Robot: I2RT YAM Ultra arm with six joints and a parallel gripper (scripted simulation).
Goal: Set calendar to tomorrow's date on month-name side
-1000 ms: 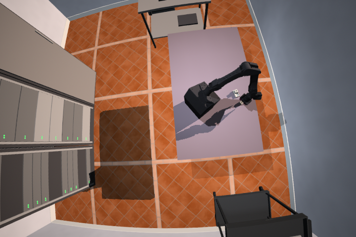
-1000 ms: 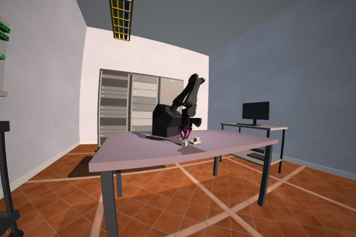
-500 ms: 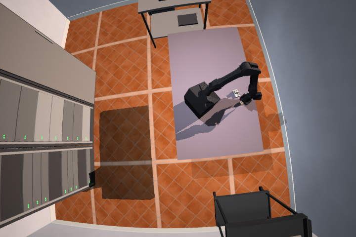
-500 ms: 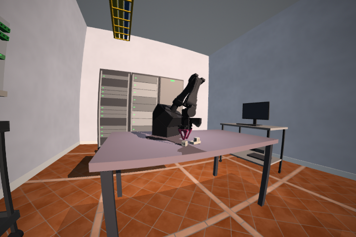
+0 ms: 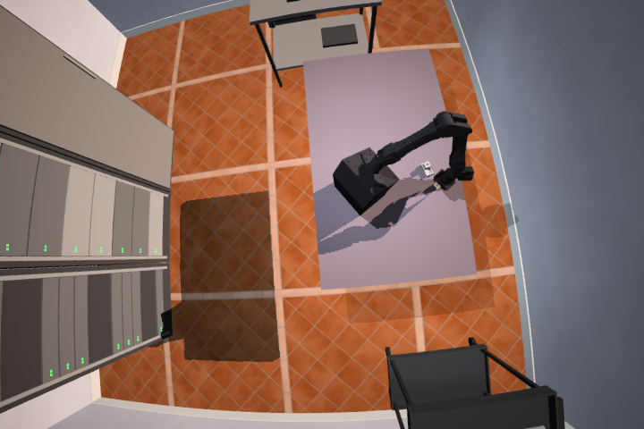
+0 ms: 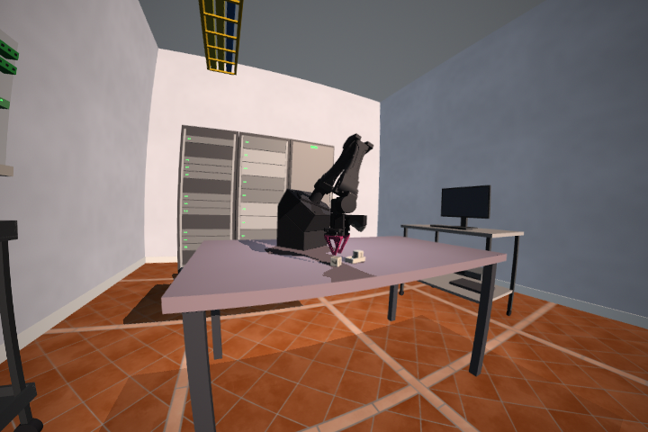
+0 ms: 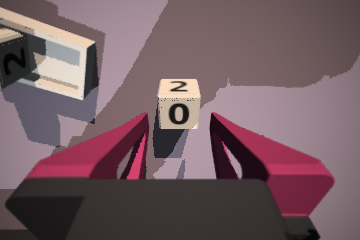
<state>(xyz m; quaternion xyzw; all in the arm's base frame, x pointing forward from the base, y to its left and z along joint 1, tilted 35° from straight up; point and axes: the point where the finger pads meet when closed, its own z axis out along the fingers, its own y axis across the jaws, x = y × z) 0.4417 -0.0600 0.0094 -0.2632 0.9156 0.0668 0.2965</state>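
Right now my hand is 40 mm above the cream digit cube. The rest, counted from my hand: cream tray (110 mm to the left, 40 mm below, 40 mm behind).
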